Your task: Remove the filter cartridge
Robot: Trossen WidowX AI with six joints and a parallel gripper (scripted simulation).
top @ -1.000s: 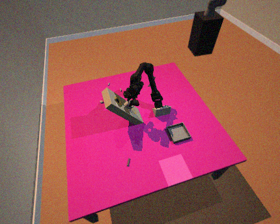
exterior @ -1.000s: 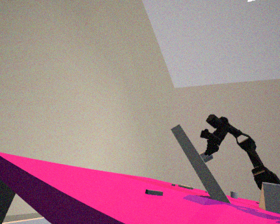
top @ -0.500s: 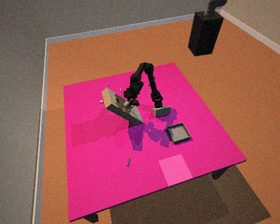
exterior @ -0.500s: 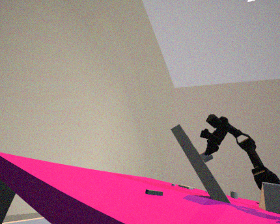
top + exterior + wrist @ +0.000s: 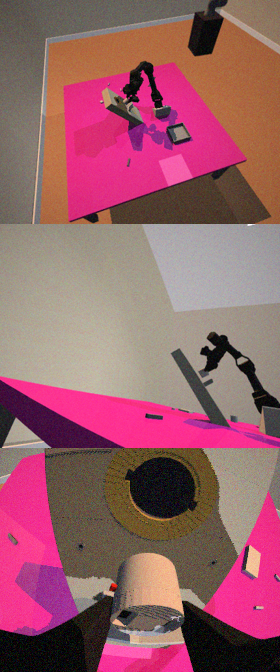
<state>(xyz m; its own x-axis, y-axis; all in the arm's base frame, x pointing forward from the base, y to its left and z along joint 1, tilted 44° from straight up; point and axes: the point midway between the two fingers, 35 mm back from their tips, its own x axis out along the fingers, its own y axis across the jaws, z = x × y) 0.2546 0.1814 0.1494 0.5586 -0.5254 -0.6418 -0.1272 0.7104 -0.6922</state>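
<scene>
My gripper tip is now 370 mm past the dark tray, 250 mm to the right of it and 230 mm above it. Round my gripper tip: small dark stick (80 mm ahead, 410 mm to the left, 230 mm below); then grey round filter cartridge (right at my gripper tip); then tan service panel (40 mm ahead, 60 mm below).
</scene>
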